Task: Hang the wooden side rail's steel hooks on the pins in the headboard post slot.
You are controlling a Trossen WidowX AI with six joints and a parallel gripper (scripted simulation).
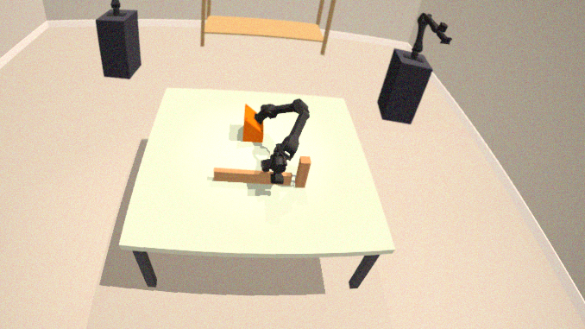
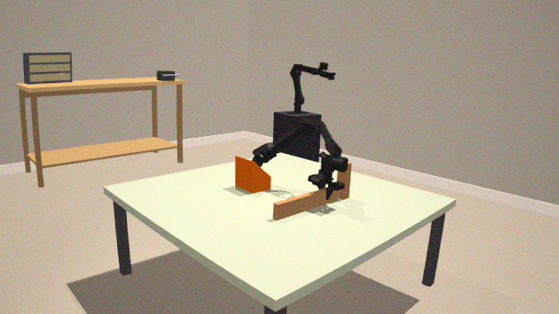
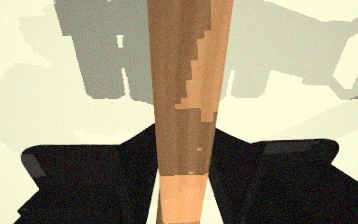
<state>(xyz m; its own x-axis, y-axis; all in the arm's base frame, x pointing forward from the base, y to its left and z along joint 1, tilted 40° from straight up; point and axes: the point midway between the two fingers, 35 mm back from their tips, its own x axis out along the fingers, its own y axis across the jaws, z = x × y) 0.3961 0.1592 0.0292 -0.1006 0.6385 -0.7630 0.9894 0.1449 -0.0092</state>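
Right now the upright headboard post is 10 mm behind my gripper tip, 130 mm to the left of it and 70 mm above it.
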